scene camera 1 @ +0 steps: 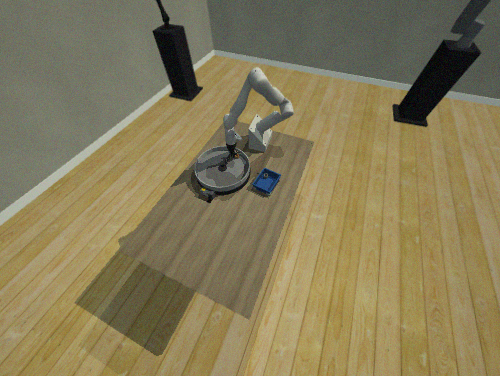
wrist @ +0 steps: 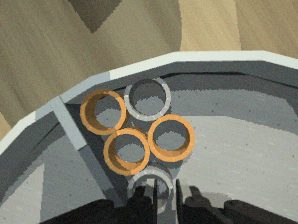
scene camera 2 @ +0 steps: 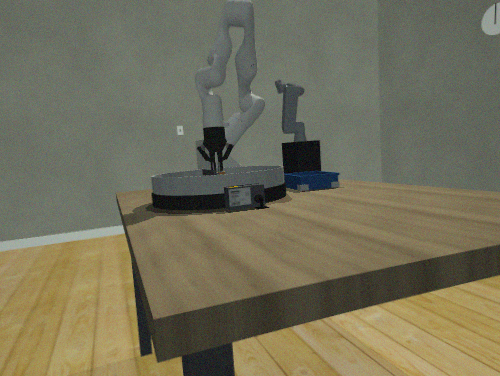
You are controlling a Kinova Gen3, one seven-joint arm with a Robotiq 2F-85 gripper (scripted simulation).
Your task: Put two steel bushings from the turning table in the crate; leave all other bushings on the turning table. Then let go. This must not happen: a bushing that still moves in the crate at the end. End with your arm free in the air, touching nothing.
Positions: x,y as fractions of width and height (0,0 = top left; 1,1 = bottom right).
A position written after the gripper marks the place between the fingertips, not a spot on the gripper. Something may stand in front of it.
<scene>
In view: the gripper (scene camera 2: 0.43,0.46), a brownish bushing (wrist: 0.39,0.73), a brownish bushing (wrist: 0.29,0.50) and a brownish bushing (wrist: 0.58,0.70).
The gripper is seen too in the wrist view (wrist: 0.56,0.86).
</scene>
